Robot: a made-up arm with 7 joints. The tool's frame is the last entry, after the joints.
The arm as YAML. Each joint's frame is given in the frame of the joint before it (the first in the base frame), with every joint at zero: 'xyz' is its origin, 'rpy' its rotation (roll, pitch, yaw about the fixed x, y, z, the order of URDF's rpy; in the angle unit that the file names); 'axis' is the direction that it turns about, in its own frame. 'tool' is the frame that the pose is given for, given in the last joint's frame.
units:
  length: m
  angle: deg
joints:
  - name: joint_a
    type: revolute
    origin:
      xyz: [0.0, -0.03, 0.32]
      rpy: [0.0, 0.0, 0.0]
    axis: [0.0, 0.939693, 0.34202]
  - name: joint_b
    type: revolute
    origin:
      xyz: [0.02, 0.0, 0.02]
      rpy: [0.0, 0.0, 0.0]
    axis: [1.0, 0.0, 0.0]
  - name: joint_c
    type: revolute
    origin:
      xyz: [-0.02, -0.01, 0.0]
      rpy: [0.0, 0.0, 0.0]
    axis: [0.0, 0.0, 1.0]
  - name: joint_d
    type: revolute
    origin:
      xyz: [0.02, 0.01, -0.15]
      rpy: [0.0, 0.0, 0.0]
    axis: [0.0, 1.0, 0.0]
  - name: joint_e
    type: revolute
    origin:
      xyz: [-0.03, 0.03, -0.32]
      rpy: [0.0, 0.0, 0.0]
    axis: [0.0, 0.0, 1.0]
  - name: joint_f
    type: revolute
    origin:
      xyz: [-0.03, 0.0, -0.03]
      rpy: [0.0, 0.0, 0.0]
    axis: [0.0, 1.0, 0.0]
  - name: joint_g
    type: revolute
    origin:
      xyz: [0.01, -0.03, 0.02]
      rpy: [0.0, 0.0, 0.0]
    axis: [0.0, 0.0, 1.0]
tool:
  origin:
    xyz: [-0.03, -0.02, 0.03]
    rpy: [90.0, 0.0, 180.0]
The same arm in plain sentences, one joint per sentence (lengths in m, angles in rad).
The arm has seven revolute joints in a row. What follows holds with every joint at zero, and every direction is one of the base frame's.
Joint 1 sits 0.03 m along -y and 0.32 m along +z from the base frame's origin and rotates about the direction (0, 0.9397, 0.342).
Joint 2 sits 0.02 m along +x and 0.02 m along +z from joint 1 and rotates about +x.
Joint 3 sits 0.02 m along -x and 0.01 m along -y from joint 2 and rotates about +z.
Joint 4 sits 0.02 m along +x and 0.01 m along +y and 0.15 m along -z from joint 3 and rotates about +y.
Joint 5 sits 0.03 m along -x and 0.03 m along +y and 0.32 m along -z from joint 4 and rotates about +z.
Joint 6 sits 0.03 m along -x and 0.03 m along -z from joint 5 and rotates about +y.
Joint 7 sits 0.01 m along +x and 0.03 m along -y and 0.02 m along +z from joint 6 and rotates about +z.
The tool frame, which is the frame that the pose is given for, sits 0.03 m along -x and 0.02 m along -y and 0.03 m along +z from joint 7; its axes are the base frame's turned by roll 1.5708, pitch 0 and yaw 3.1416 rad (as in URDF: about the fixed x, then y, then z).

